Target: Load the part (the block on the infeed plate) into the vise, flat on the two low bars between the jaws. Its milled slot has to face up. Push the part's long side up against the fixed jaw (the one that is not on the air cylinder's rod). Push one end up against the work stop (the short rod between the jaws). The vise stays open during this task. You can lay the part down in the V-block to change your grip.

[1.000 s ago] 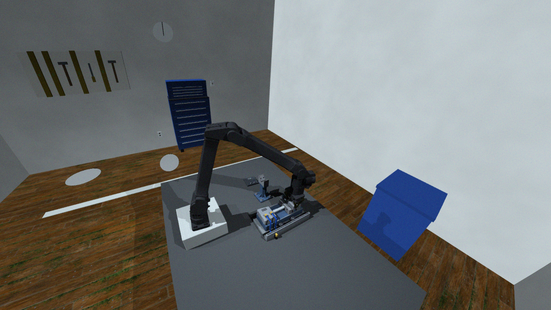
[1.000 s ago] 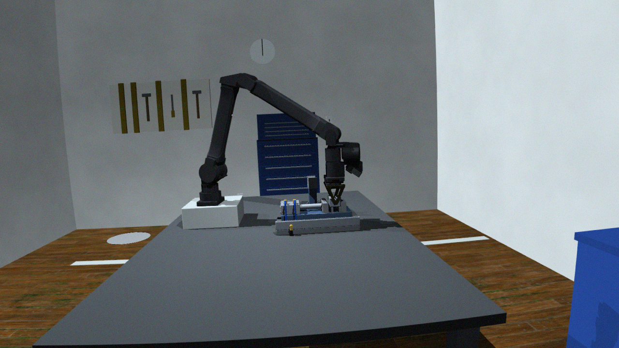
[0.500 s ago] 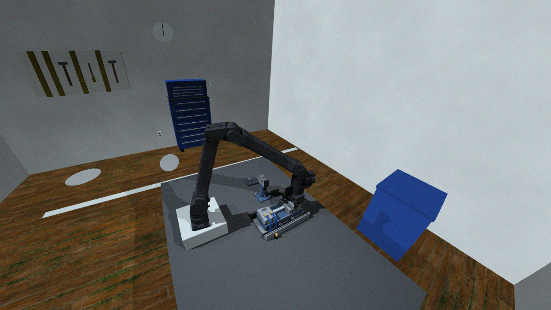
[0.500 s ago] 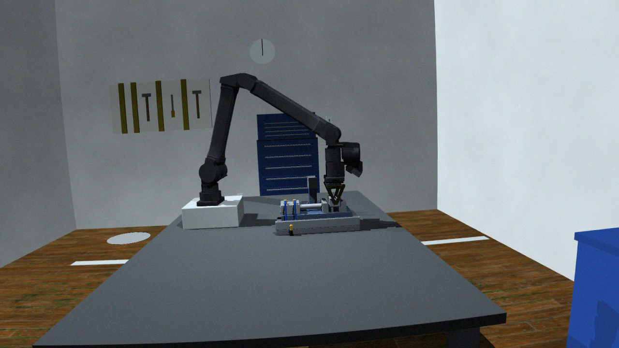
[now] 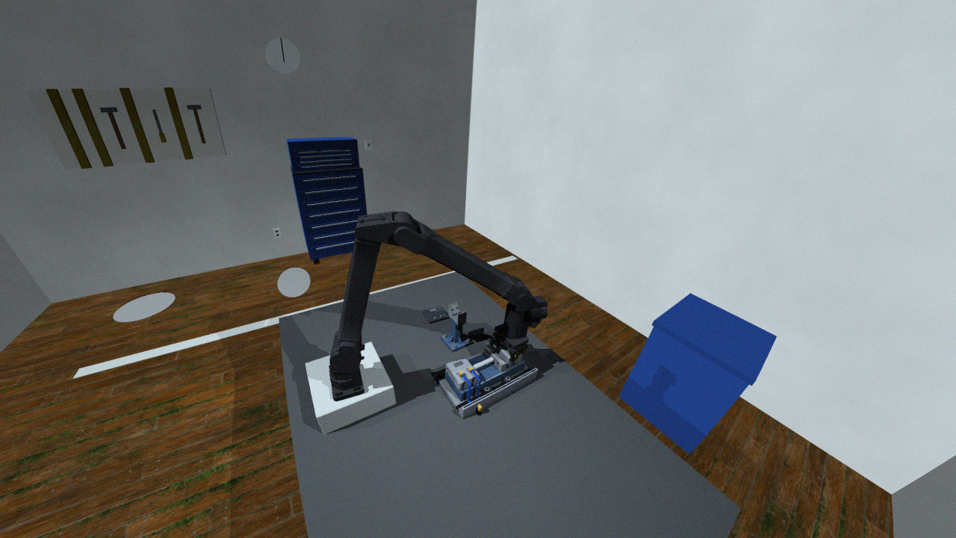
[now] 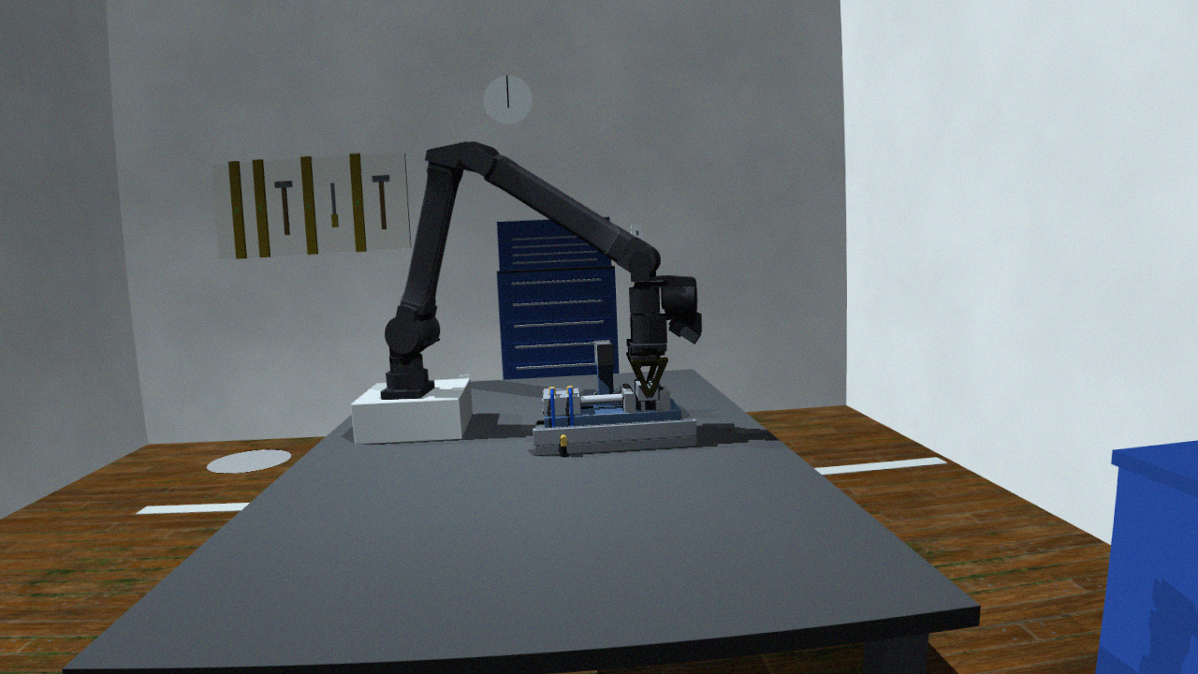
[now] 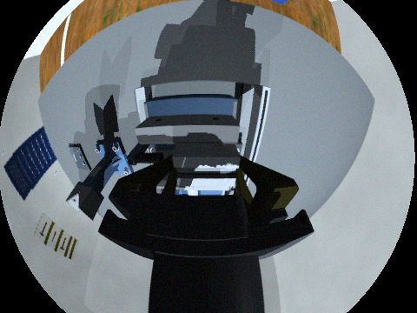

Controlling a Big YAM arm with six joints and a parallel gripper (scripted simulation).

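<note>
Right now my hand is right at the part. Round my hand: air cylinder: 170 mm behind, 20 mm below; then vise: 70 mm behind, 10 mm to the left, 60 mm below.
</note>
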